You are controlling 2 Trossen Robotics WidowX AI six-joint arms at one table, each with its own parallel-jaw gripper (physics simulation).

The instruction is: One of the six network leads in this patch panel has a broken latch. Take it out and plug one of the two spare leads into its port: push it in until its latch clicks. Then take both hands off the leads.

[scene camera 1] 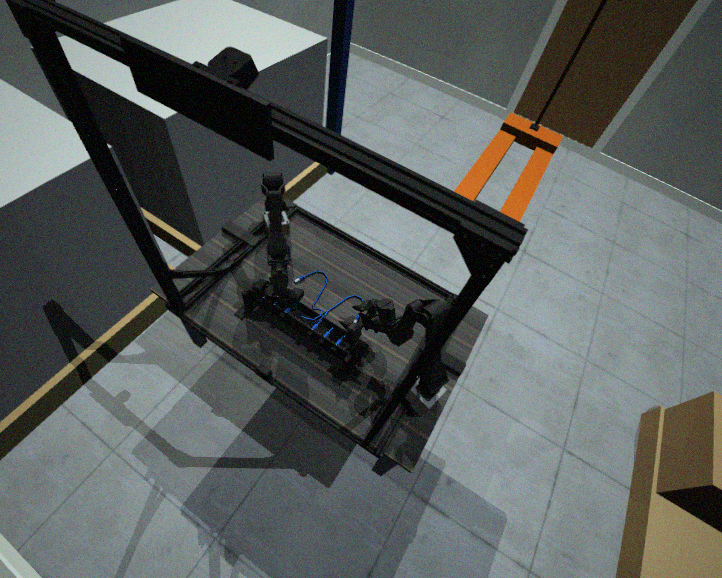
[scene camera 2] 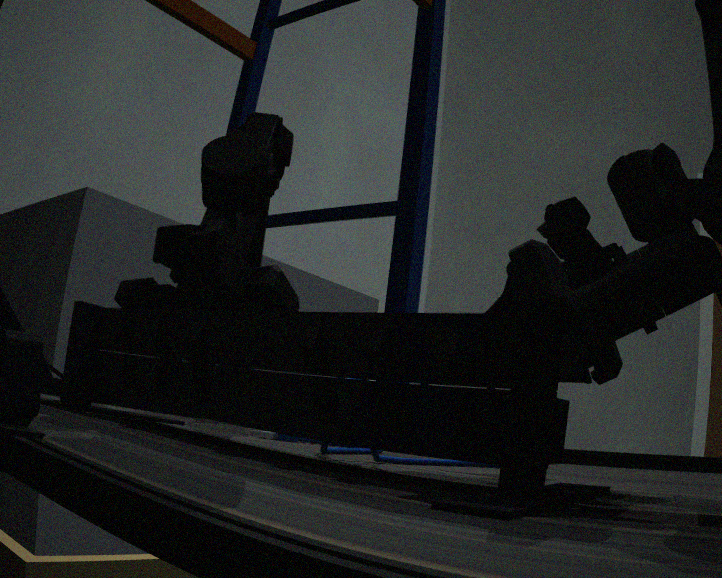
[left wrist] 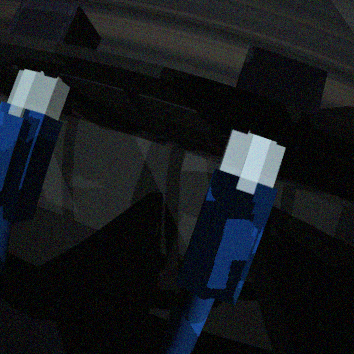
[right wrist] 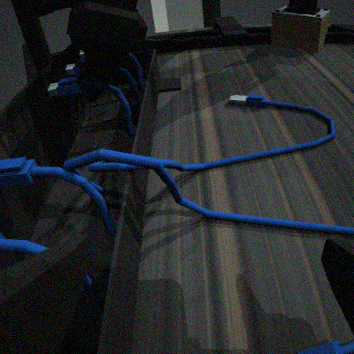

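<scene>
The black patch panel lies across the wooden table with blue network leads plugged in. My left gripper hangs low over the panel's far end, partly open with nothing between its fingers. Its wrist view shows two plugged leads with white tips. My right gripper is wide open and empty beside the panel's other end. One spare lead's plug lies on the table. The other spare lead runs toward the right gripper, and its plug just shows at the bottom edge.
A black gantry frame spans over the table. A blue post stands behind it. A tan block with a black post sits at the table's far edge. The spare cables loop across the table behind the panel.
</scene>
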